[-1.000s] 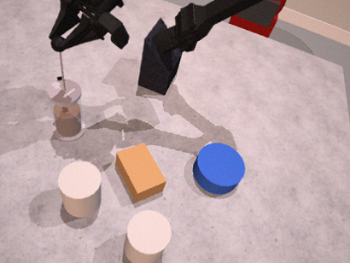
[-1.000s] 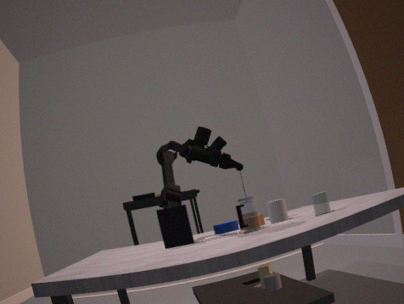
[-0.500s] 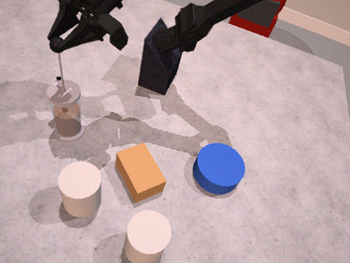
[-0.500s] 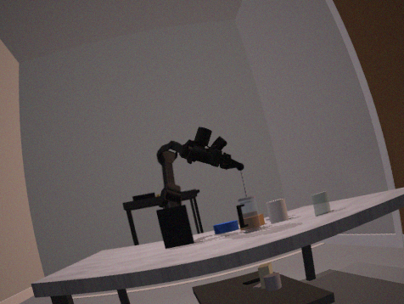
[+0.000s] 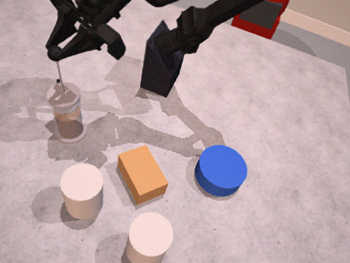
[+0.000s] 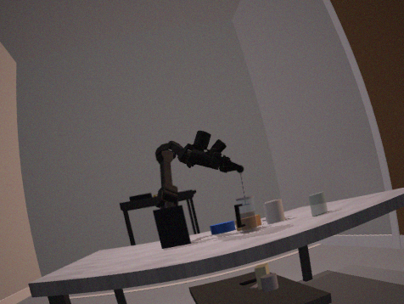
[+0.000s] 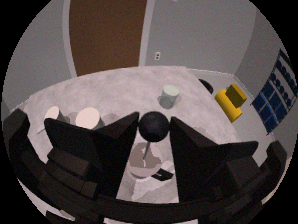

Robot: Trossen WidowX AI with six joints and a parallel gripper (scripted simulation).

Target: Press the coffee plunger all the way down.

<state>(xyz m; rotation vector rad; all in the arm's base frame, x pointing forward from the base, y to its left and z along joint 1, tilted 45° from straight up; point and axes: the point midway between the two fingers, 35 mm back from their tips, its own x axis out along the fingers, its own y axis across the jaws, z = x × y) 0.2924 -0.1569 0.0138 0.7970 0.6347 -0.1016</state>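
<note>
Now: the glass coffee press 20 mm behind my gripper tip, 10 mm to the right of it and 130 mm below it. The rest, counted from my gripper tip: orange block 20 mm ahead, 220 mm to the left, 230 mm below; then blue disc 90 mm behind, 380 mm to the left, 230 mm below.
</note>
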